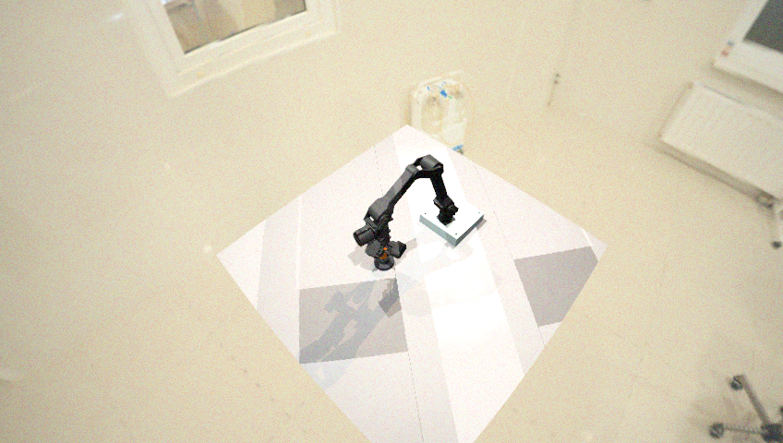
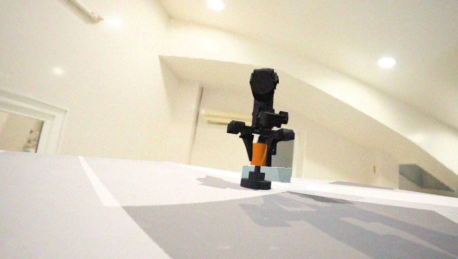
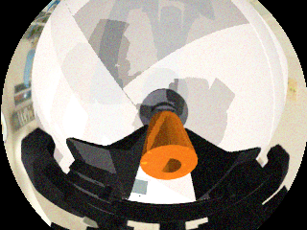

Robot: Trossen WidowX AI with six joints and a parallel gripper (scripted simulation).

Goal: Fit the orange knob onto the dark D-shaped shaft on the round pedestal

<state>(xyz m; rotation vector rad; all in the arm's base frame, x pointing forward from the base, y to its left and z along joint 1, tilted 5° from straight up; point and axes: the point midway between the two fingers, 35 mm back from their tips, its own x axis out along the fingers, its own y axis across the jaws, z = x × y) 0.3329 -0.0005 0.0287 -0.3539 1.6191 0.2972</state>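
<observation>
My gripper tip is now 2 cm below the orange knob. Round my gripper tip: pedestal 4 cm below.
</observation>
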